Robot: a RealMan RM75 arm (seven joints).
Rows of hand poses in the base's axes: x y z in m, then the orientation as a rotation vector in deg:
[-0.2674 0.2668 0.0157 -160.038 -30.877 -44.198]
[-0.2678 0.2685 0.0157 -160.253 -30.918 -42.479]
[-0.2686 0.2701 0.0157 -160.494 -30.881 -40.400]
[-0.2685 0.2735 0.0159 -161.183 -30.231 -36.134]
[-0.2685 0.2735 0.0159 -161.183 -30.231 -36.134]
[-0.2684 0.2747 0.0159 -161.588 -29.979 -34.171]
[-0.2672 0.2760 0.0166 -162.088 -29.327 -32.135]
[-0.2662 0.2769 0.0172 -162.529 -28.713 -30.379]
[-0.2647 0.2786 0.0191 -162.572 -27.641 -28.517]
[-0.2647 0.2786 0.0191 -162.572 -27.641 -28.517]
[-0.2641 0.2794 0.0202 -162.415 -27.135 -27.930]
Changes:
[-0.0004 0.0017 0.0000 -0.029 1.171 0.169]
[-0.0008 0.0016 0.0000 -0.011 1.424 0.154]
[0.0001 0.0034 0.0002 -0.089 2.976 -0.114]
[0.0000 0.0000 0.0000 0.000 0.000 0.000]
[0.0001 0.0012 0.0000 -0.171 1.360 -0.059]
[0.0012 0.0013 0.0007 -0.160 1.445 -0.331]
[0.0010 0.0009 0.0006 -0.154 1.247 -0.325]
[0.0015 0.0017 0.0019 0.331 1.377 -0.495]
[0.0000 0.0000 0.0000 0.000 0.000 0.000]
[0.0006 0.0008 0.0011 0.305 0.457 -0.219]

